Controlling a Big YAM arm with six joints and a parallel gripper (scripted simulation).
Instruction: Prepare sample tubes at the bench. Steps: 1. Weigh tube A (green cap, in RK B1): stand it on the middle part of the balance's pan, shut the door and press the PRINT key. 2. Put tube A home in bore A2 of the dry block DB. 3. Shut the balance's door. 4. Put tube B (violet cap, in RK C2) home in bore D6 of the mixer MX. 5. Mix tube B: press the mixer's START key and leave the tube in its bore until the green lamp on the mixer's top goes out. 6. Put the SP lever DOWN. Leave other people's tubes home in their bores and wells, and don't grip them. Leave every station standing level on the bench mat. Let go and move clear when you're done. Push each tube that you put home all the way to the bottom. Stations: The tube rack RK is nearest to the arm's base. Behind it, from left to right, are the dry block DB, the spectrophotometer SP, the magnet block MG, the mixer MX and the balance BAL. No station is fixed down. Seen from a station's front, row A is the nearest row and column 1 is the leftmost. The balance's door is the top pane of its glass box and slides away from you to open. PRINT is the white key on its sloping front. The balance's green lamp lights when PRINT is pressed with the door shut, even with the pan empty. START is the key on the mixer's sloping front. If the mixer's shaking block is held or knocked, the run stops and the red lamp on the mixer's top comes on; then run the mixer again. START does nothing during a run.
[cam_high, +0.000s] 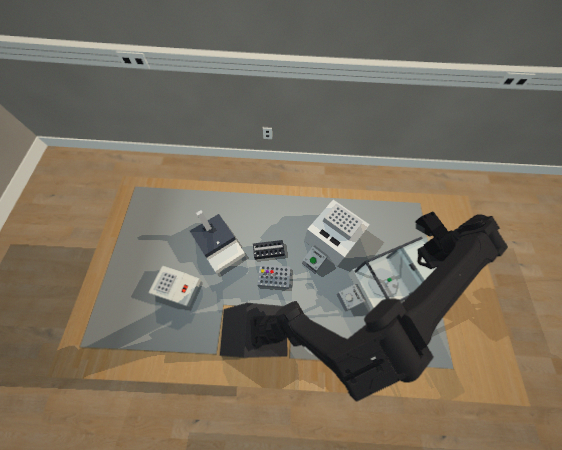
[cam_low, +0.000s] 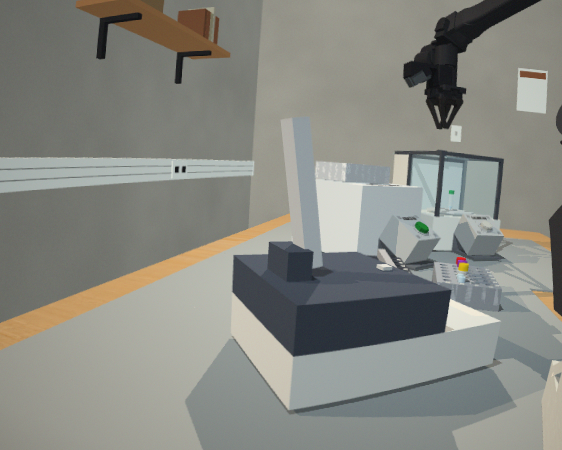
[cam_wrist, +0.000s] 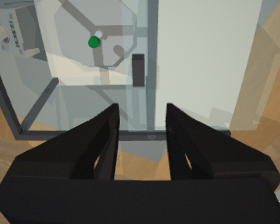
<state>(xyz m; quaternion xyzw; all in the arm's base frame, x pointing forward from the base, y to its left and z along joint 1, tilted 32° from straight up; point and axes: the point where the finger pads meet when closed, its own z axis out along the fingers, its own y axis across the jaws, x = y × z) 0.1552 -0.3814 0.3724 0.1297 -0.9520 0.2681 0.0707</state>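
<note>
The balance door lies 1 cm ahead of my hand, 2 cm to the right of it and 7 cm below it. Also, from my hand: eight-sided pan: 2 cm behind, 6 cm to the left, 20 cm below; then print key: 6 cm behind, 20 cm to the left, 21 cm below; then mixer block: 22 cm ahead, 19 cm to the left, 13 cm below.
</note>
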